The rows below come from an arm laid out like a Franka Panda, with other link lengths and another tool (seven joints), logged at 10 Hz.
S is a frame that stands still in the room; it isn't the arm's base.
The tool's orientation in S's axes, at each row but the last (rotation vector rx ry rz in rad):
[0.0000 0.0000 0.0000]
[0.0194 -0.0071 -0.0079]
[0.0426 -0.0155 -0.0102]
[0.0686 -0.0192 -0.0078]
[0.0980 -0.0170 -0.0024]
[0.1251 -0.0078 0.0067]
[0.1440 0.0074 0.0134]
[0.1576 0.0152 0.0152]
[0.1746 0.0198 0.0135]
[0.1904 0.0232 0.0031]
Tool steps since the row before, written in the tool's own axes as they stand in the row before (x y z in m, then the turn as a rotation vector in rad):
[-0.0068 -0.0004 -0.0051 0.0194 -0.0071 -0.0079]
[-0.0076 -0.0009 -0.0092 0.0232 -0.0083 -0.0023]
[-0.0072 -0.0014 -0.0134 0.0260 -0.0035 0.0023]
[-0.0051 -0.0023 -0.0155 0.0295 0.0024 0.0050]
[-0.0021 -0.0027 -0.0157 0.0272 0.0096 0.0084]
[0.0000 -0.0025 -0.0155 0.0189 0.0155 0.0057]
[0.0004 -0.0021 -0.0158 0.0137 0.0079 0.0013]
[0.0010 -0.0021 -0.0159 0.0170 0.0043 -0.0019]
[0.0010 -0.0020 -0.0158 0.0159 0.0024 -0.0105]
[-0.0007 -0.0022 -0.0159 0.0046 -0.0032 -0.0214]
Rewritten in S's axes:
[-0.0068 -0.0004 -0.0051 0.0194 -0.0071 -0.0079]
[-0.0075 -0.0007 -0.0093 0.0232 -0.0084 -0.0023]
[-0.0070 -0.0008 -0.0136 0.0259 -0.0039 0.0025]
[-0.0048 -0.0012 -0.0157 0.0294 0.0018 0.0057]
[-0.0018 -0.0011 -0.0159 0.0271 0.0086 0.0098]
[0.0001 -0.0005 -0.0157 0.0187 0.0148 0.0077]
[0.0003 0.0002 -0.0159 0.0136 0.0078 0.0023]
[0.0008 0.0004 -0.0160 0.0169 0.0048 -0.0014]
[0.0007 0.0008 -0.0159 0.0156 0.0044 -0.0102]
[-0.0011 0.0008 -0.0160 0.0041 0.0009 -0.0217]

